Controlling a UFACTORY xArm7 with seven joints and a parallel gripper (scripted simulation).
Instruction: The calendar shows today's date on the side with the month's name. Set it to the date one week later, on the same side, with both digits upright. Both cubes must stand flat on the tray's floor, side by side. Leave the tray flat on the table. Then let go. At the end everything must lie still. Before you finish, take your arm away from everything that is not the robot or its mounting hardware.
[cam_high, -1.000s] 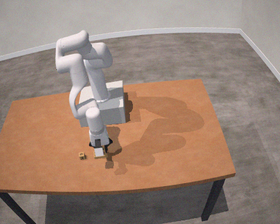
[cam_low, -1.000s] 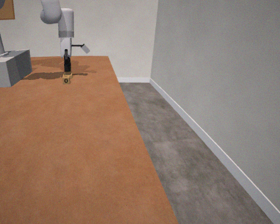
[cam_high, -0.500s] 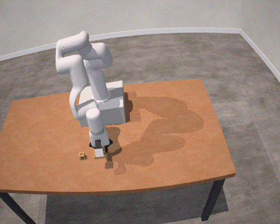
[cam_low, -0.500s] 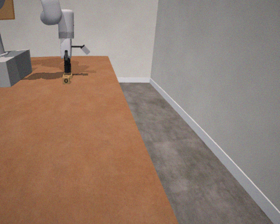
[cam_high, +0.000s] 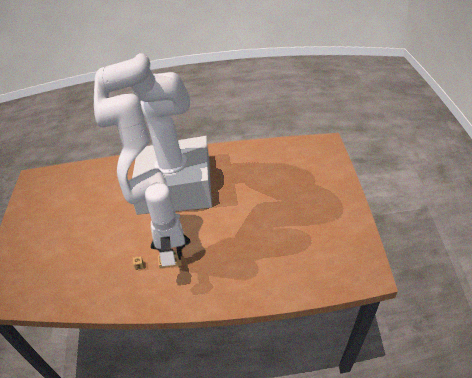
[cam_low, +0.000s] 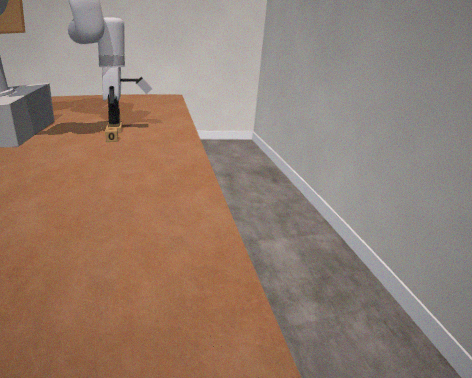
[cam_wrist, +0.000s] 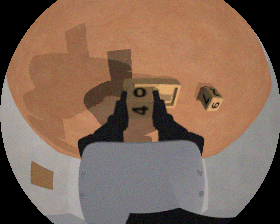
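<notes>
Now: hand 3 cm above the wooden tray and 2 cm to the left of it.
</notes>
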